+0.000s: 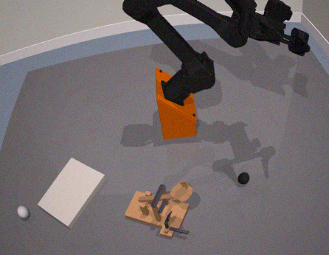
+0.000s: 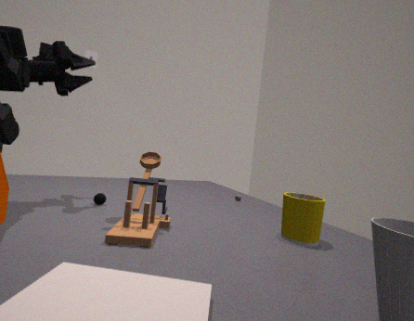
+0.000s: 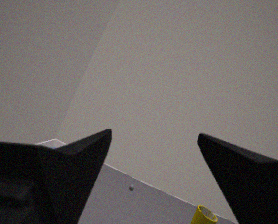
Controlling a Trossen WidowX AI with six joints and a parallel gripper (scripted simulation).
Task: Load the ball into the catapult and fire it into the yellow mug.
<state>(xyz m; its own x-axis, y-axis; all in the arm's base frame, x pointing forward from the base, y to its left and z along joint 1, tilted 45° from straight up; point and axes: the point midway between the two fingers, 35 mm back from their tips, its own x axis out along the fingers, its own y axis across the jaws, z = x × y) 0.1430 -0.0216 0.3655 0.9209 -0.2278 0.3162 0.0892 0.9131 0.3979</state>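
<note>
My gripper tip is 110 mm short of the wooden catapult, 320 mm to the left of it and 310 mm above it. Round my gripper tip: flat white sheet (20 mm behind, 570 mm to the right, 380 mm below); small grey ball (530 mm ahead, 120 mm to the right, 380 mm below); black ball (40 mm ahead, 110 mm to the right, 370 mm below).
</note>
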